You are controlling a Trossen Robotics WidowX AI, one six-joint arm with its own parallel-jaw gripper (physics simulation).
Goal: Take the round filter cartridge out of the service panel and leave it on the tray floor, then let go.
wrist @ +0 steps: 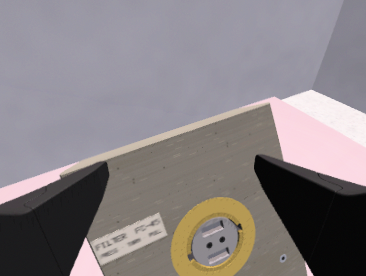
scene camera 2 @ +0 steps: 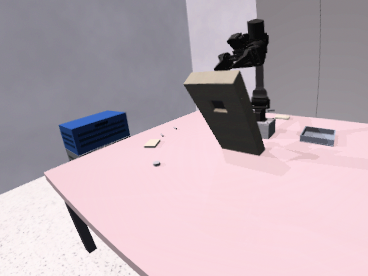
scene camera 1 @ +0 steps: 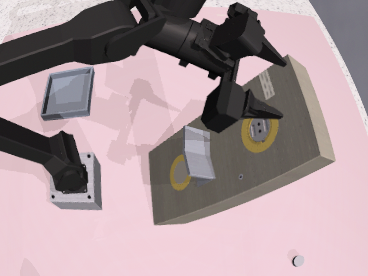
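The round grey filter cartridge (scene camera 1: 259, 129) (wrist: 215, 242) sits in its socket inside a yellow ring (scene camera 1: 248, 143) (wrist: 244, 220) on the tilted service panel (scene camera 1: 295, 127) (scene camera 2: 227, 122) (wrist: 165, 185). It has two slots and two small holes on its face. My gripper (scene camera 1: 284, 90) (wrist: 182, 165) is wide open and empty, in front of the panel's upper part. In the wrist view the cartridge lies low, below the line between the fingertips. In scene camera 2 the panel's back hides the cartridge. The grey tray (scene camera 1: 91, 95) (scene camera 2: 318, 142) stands on the table, away from the panel.
A grey hinged flap (scene camera 1: 199, 155) stands out from the panel beside a second yellow ring (scene camera 1: 174, 176). The arm's base (scene camera 1: 95, 196) (scene camera 2: 270, 129) stands near the tray. A small round grey piece (scene camera 1: 298, 261) (scene camera 2: 156, 164) and a flat beige block (scene camera 2: 152, 143) lie on the table.
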